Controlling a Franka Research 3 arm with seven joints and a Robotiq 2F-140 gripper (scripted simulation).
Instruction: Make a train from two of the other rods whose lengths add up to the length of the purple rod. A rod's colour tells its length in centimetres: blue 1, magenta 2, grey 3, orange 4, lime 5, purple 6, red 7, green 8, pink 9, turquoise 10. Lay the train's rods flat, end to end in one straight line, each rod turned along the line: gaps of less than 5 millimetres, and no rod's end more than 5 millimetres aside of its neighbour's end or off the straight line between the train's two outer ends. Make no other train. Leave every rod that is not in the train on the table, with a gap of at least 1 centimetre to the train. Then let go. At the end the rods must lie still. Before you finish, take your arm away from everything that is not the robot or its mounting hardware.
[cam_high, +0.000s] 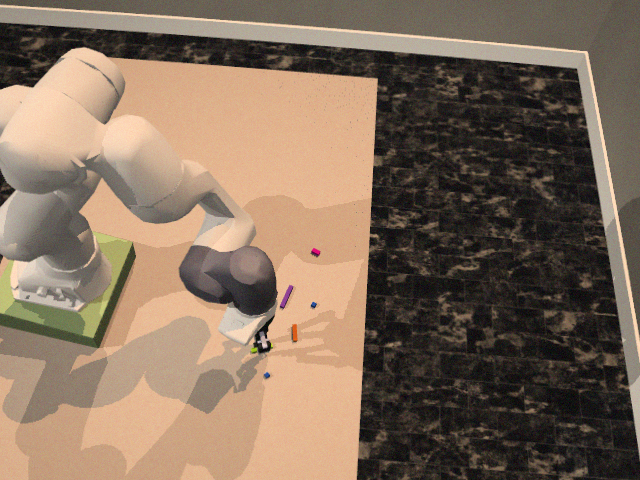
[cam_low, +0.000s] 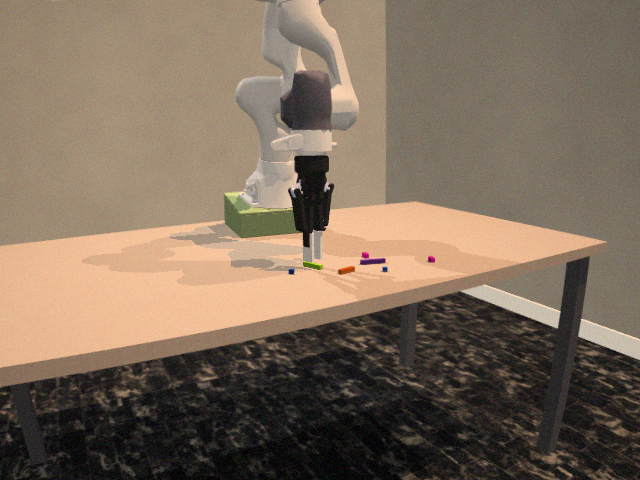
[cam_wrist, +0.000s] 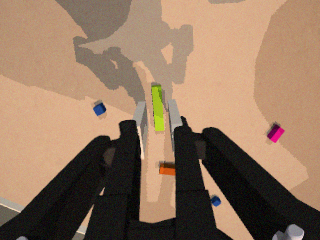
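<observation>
Now: the lime rod 5 cm below my hand. Also, from my hand: orange rod: 8 cm ahead, 5 cm below, 4 cm to the left; purple rod: 13 cm to the left, 6 cm ahead, 5 cm below.
</observation>
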